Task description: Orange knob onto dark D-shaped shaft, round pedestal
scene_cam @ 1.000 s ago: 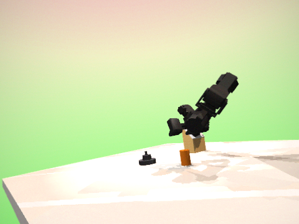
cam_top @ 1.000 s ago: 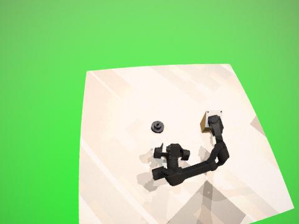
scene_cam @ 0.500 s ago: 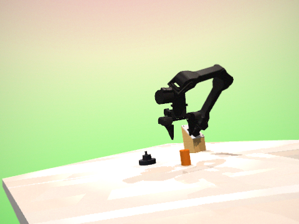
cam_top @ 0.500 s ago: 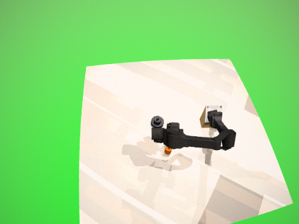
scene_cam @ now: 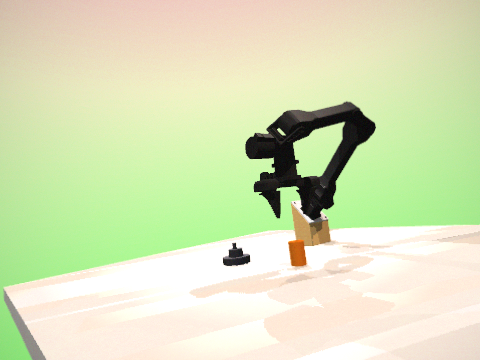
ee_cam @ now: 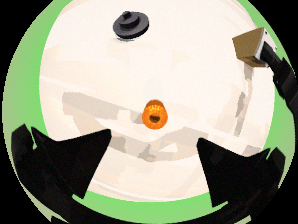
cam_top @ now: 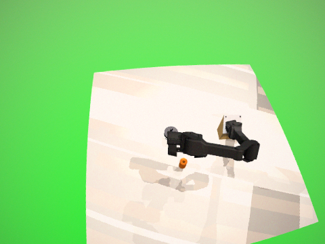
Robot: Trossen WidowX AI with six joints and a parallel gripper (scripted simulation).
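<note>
The orange knob is 90 mm below my gripper tip. From my gripper tip the other things lie so: dark round pedestal: 20 mm ahead, 210 mm to the right, 90 mm below.
</note>
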